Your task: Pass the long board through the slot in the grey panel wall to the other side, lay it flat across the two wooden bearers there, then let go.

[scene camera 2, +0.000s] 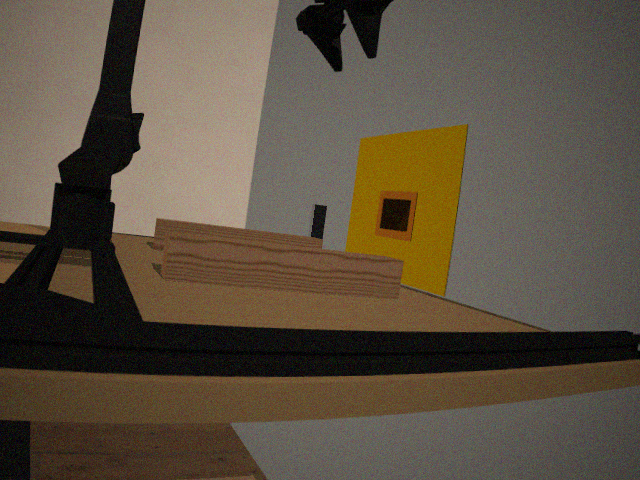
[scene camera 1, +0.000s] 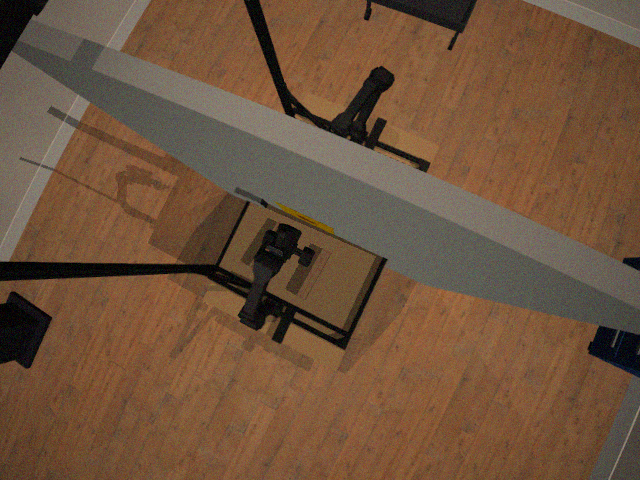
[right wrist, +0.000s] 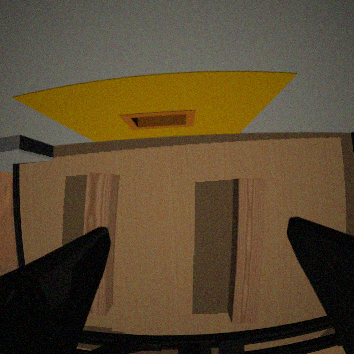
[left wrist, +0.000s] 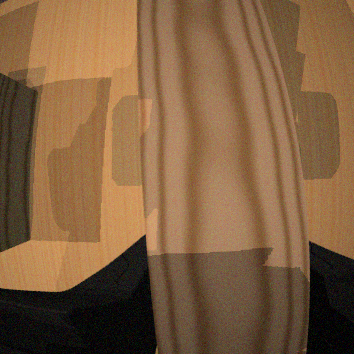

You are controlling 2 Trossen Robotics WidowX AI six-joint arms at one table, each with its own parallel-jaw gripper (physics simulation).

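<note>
The long board (left wrist: 220, 125) runs up the left wrist view, striped and partly shaded. My left gripper (left wrist: 208, 227) is shut on it, one black finger against each side; its ends are out of view. The grey panel wall (scene camera 1: 361, 180) (scene camera 2: 542, 180) (right wrist: 175, 40) carries a yellow plate (scene camera 1: 305, 218) (scene camera 2: 361, 206) (right wrist: 215, 100) with the orange-rimmed slot (scene camera 2: 413, 217) (right wrist: 190, 118). No board shows in the slot. Two wooden bearers stand parallel: one (scene camera 2: 284, 268) (right wrist: 250, 250) and another (scene camera 2: 206, 228) (right wrist: 102, 200). My right gripper (scene camera 2: 355, 63) (right wrist: 199, 232) is open and empty, high above them.
A dark grained block (left wrist: 17, 165) lies left of the board in the left wrist view. A black rail (scene camera 2: 310, 351) borders the table (scene camera 1: 351, 299). A small dark bracket (scene camera 1: 249, 195) (scene camera 2: 318, 221) (right wrist: 37, 146) is by the wall. The left arm (scene camera 1: 361, 103) is beyond the wall.
</note>
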